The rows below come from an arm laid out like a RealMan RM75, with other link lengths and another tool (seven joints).
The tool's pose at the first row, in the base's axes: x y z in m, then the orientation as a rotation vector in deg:
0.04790, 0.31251, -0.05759, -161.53, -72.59, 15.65
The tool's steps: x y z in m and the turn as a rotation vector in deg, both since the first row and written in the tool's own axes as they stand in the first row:
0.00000, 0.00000, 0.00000, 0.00, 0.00, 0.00
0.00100, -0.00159, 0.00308, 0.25, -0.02, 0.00
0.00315, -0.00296, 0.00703, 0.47, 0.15, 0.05
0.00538, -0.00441, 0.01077, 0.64, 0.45, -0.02
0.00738, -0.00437, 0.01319, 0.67, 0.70, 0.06
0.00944, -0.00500, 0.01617, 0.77, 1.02, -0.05
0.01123, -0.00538, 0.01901, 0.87, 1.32, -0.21
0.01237, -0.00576, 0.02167, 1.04, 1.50, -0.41
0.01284, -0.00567, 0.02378, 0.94, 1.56, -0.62
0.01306, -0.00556, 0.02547, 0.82, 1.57, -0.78
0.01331, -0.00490, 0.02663, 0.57, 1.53, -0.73
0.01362, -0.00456, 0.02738, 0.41, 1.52, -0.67
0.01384, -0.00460, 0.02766, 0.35, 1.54, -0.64
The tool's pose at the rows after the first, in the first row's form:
0.04790, 0.31251, -0.05759, -161.53, -72.59, 15.65
0.04684, 0.31420, -0.06059, -161.33, -72.47, 15.82
0.04653, 0.31657, -0.06464, -161.14, -72.26, 15.70
0.04626, 0.31906, -0.06849, -160.88, -72.21, 15.36
0.04716, 0.32044, -0.07116, -160.86, -72.04, 15.02
0.04751, 0.32228, -0.07432, -160.62, -72.08, 14.61
0.04790, 0.32376, -0.07733, -160.36, -72.19, 14.23
0.04790, 0.32477, -0.08007, -160.03, -72.34, 14.06
0.04790, 0.32498, -0.08223, -159.95, -72.67, 13.91
0.04782, 0.32501, -0.08393, -159.94, -72.94, 13.82
0.04827, 0.32471, -0.08518, -160.19, -73.01, 13.74
0.04859, 0.32469, -0.08600, -160.36, -73.01, 13.67
0.04866, 0.32487, -0.08630, -160.43, -72.99, 13.61

